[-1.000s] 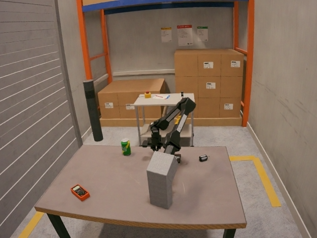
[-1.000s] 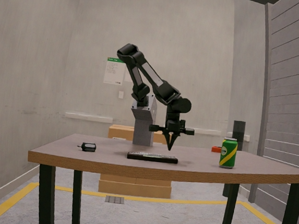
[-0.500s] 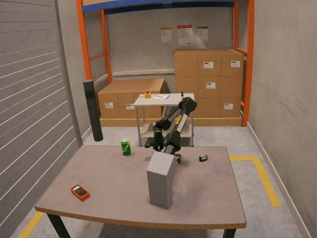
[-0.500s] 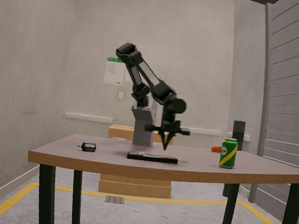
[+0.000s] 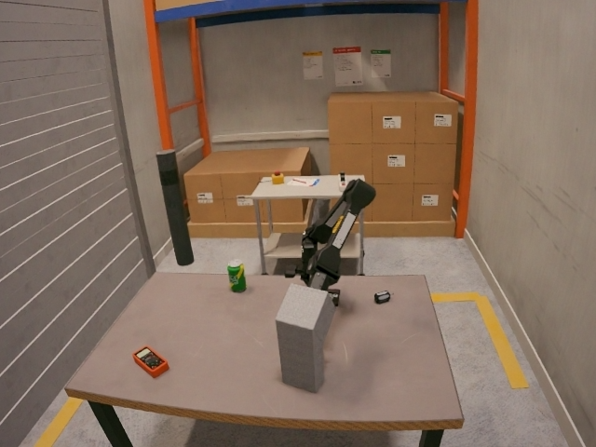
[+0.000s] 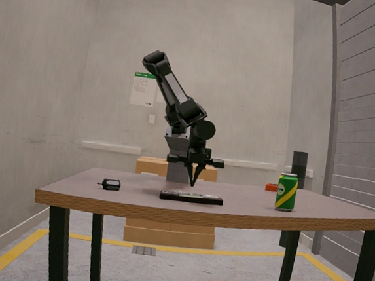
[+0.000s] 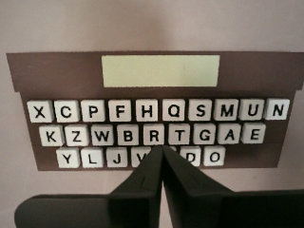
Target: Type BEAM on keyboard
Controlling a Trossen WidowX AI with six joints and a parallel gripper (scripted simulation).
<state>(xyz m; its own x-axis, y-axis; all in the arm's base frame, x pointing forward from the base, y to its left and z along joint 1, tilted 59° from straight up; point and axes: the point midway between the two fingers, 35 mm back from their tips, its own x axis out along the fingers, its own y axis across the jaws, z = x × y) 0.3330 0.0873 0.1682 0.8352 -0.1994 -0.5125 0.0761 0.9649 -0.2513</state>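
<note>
Now: hand 1 cm past the key, 5 cm to the left of it and 6 cm above it. Round my hand: orange multimeter 37 cm behind, 52 cm to the left, 6 cm below; small black device 2 cm behind, 28 cm to the right, 6 cm below; can 9 cm ahead, 30 cm to the left, 1 cm below.
</note>
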